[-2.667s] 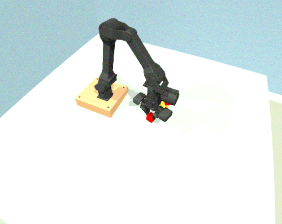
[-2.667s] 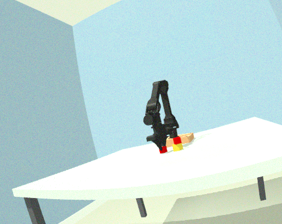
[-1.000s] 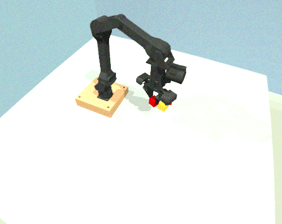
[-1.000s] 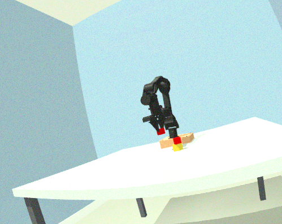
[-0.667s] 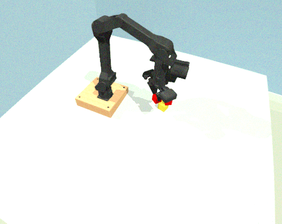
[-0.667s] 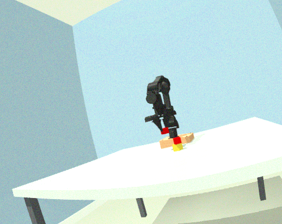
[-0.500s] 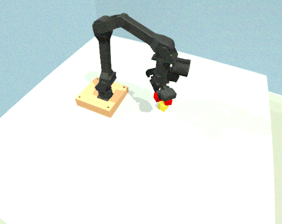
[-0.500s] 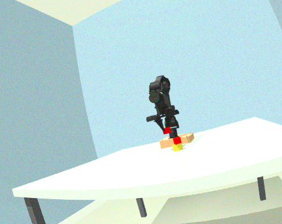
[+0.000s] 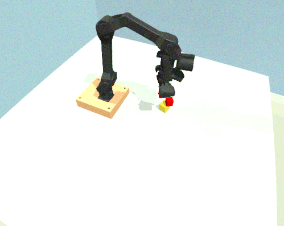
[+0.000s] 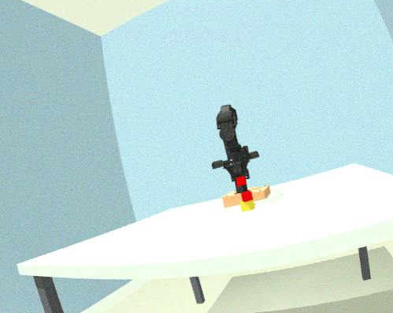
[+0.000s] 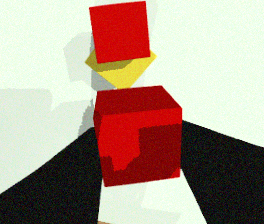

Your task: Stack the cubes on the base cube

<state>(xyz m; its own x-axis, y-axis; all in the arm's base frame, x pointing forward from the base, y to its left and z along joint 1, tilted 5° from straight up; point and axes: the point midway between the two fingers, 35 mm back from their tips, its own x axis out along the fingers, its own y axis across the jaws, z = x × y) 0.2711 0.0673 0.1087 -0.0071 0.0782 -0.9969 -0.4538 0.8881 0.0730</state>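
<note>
The yellow cube is 2 cm ahead of my gripper tip, 1 cm to the left of it and 10 cm below it.
</note>
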